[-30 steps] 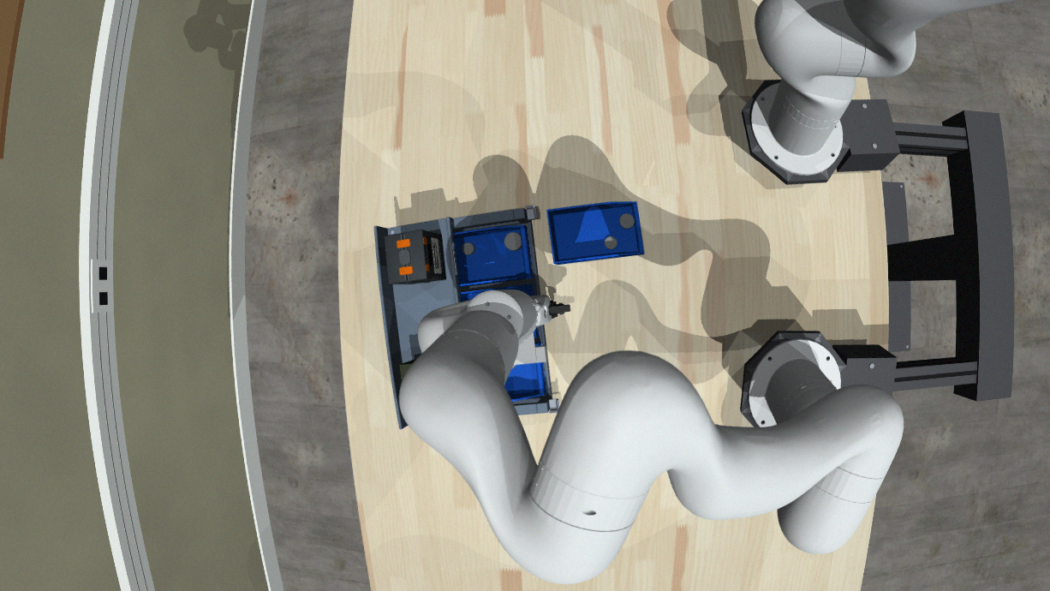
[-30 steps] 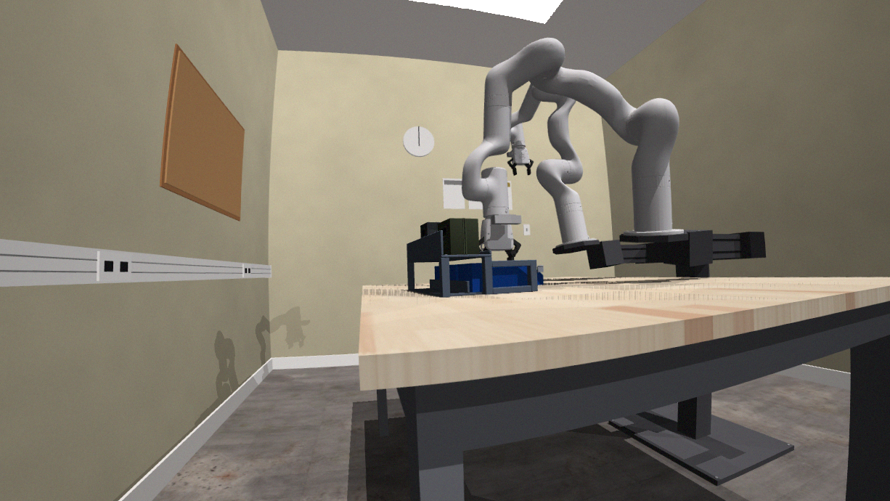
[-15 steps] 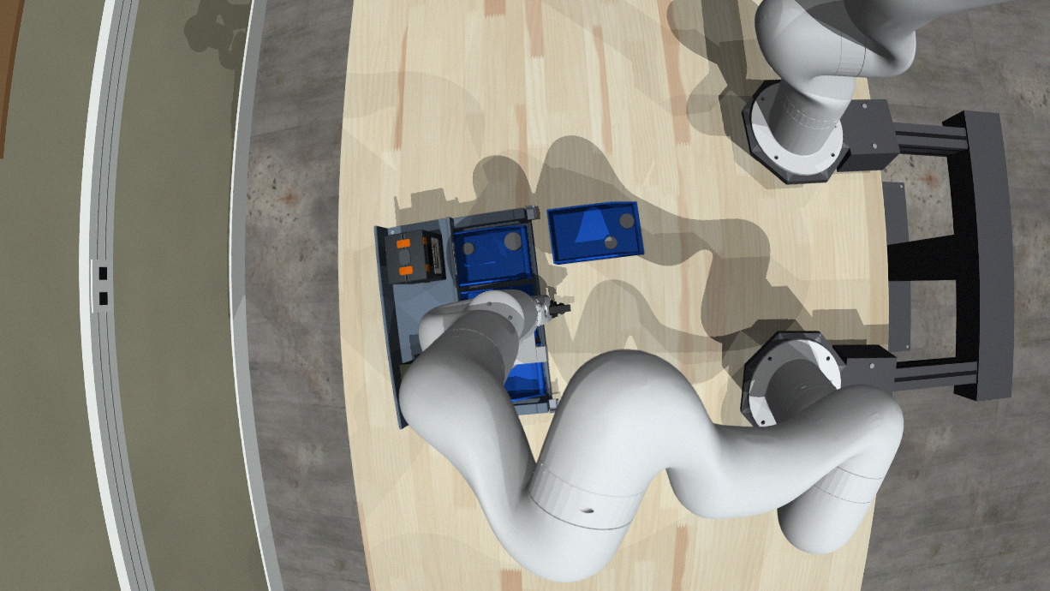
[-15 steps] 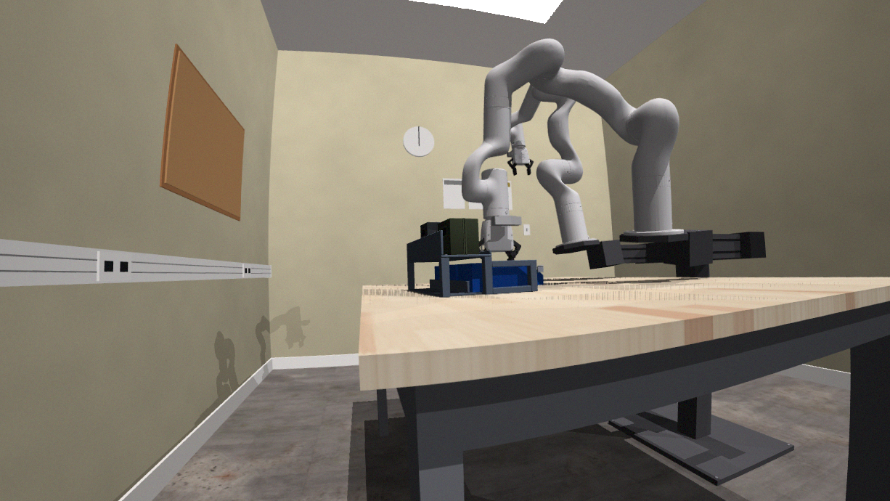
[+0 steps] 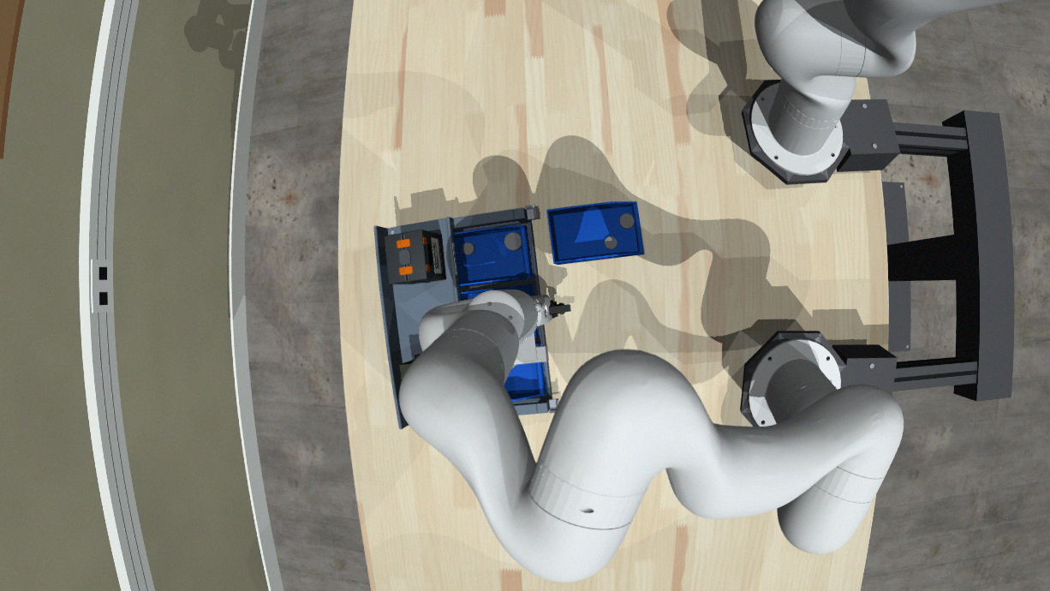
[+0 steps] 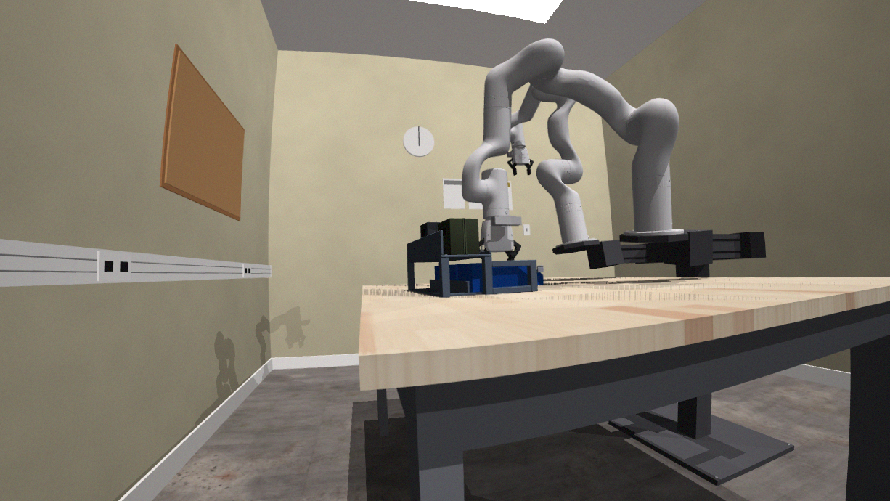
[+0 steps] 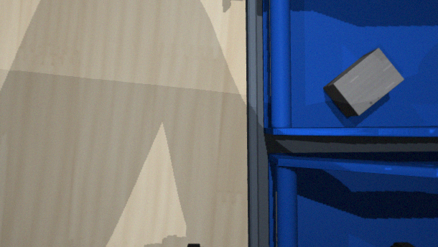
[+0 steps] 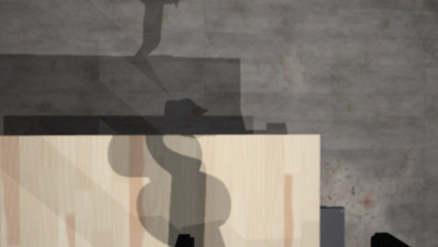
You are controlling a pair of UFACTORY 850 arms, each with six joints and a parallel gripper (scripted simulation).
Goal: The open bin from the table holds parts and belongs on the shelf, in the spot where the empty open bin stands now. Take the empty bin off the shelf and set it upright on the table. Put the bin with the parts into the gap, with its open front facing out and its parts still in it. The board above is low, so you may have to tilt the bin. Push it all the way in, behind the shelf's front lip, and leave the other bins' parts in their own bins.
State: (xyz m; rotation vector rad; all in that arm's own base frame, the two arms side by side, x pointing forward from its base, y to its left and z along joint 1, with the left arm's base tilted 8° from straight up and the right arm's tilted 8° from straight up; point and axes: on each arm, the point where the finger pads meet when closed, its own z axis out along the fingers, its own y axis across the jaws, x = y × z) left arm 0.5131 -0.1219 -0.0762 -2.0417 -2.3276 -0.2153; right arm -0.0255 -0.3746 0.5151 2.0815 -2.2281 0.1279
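My left gripper is now 30 mm short of the square grey part, 90 mm to the right of it and 50 mm above it. The rest, counted from my left hand: grey shelf 110 mm ahead, 20 mm to the left.
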